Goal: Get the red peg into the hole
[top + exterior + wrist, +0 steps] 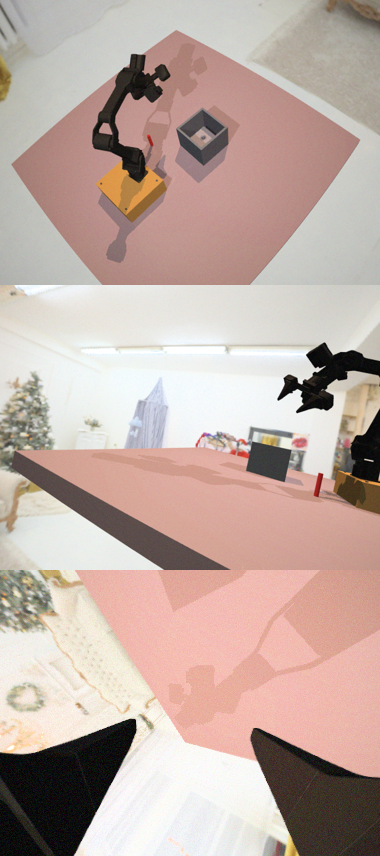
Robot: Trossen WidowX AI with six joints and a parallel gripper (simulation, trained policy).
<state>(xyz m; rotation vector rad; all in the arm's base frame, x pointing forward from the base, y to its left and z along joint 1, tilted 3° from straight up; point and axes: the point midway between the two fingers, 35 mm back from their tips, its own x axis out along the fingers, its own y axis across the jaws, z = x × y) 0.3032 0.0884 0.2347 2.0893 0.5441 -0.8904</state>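
Right now the red peg is 150 mm behind my gripper tip, 10 mm to the right of it and 250 mm below it. The rest, counted from my gripper tip: plate (20 mm behind, 220 mm to the right, 240 mm below).
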